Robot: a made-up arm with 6 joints.
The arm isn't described. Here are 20 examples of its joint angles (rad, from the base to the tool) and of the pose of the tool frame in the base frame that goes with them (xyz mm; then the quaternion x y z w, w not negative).
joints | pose
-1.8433 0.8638 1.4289 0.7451 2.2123 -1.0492 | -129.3 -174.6 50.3 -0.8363 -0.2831 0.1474 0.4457
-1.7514 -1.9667 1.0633 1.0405 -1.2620 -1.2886 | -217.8 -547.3 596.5 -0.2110 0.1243 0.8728 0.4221
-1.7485 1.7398 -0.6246 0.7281 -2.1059 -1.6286 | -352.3 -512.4 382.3 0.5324 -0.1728 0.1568 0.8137
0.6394 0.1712 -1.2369 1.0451 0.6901 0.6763 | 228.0 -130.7 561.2 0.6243 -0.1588 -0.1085 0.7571
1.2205 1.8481 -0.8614 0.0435 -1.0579 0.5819 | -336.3 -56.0 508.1 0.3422 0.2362 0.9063 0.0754
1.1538 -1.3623 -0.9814 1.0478 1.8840 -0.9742 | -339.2 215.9 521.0 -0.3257 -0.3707 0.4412 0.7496
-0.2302 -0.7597 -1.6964 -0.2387 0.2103 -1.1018 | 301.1 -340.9 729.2 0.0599 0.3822 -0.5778 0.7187
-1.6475 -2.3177 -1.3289 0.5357 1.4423 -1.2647 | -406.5 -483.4 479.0 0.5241 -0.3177 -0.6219 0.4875
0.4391 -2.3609 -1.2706 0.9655 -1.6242 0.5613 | -13.6 -44.0 714.3 0.9392 0.1846 0.1163 0.2653
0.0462 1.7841 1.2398 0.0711 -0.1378 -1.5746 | -170.7 22.1 96.8 -0.7290 -0.5375 -0.1292 0.4036
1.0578 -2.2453 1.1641 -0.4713 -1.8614 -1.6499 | 90.9 277.4 197.5 -0.5622 0.6790 -0.3115 0.3547
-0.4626 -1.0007 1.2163 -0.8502 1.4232 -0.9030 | -283.4 -389.2 723.9 0.2769 -0.4191 0.5756 0.6452
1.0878 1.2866 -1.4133 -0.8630 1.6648 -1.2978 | -358.0 40.4 239.2 0.5301 -0.8137 -0.1447 0.1898
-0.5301 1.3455 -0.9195 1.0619 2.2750 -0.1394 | 125.8 -264.3 472.4 0.6922 0.3268 0.1183 0.6325
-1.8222 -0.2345 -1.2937 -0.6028 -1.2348 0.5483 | 33.0 -241.6 48.5 0.5952 0.4352 -0.6637 0.1261
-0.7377 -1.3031 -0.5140 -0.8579 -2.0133 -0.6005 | 67.6 -460.8 277.6 -0.7720 -0.4909 0.4000 0.0556
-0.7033 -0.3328 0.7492 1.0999 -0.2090 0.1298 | 229.7 -155.5 542.2 -0.5440 -0.4768 -0.2307 0.6508
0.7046 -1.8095 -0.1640 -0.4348 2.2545 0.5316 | -140.9 99.5 420.0 -0.3949 -0.0170 0.8911 0.2231
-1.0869 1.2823 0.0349 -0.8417 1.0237 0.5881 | -75.2 -90.9 526.5 -0.7803 -0.5859 -0.2003 0.0876
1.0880 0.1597 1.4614 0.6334 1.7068 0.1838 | 107.5 -154.4 490.0 0.8970 -0.2488 0.1920 0.3109
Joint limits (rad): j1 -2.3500..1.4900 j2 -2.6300..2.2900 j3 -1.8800..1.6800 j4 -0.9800..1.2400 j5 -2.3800..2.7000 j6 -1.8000..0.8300
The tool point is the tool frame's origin. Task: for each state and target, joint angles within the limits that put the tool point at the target. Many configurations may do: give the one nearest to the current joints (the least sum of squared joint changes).
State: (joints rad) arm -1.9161 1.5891 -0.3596 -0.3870 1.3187 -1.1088
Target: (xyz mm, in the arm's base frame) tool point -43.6 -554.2 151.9
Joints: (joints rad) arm -2.3500 1.4913 -0.1120 -0.8489 2.4128 -1.3365
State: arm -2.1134 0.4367 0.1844 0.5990 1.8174 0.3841
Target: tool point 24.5 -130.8 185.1
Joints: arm -1.9082 1.1307 0.5156 0.7562 1.7381 0.5114
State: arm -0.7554 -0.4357 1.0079 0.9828 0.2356 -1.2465
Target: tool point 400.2 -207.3 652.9
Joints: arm -0.5038 -0.5887 1.0611 1.0468 0.1683 -1.5183
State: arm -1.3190 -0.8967 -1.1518 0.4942 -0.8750 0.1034
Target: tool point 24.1 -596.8 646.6
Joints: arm -0.5491 -1.4613 -1.3727 0.4589 -0.2955 -0.0941
